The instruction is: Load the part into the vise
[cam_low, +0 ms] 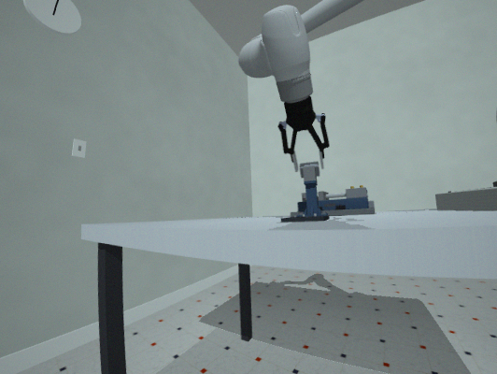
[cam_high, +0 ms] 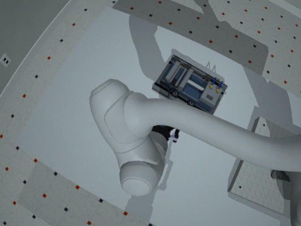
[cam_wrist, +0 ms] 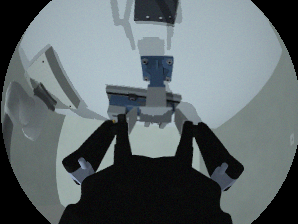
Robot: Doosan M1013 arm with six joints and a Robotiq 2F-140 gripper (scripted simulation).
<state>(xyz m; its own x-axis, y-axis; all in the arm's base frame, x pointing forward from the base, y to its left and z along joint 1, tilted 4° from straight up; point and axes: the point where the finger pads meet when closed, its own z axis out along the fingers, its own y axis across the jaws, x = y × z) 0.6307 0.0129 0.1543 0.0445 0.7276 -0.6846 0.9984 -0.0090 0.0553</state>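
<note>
Now: hand 2 cm to the left of the part and 2 cm above it. From my hand the other things lie so: vise: 7 cm behind, 21 cm to the right, 14 cm below; then air cylinder: 16 cm behind, 19 cm to the right, 10 cm below.
</note>
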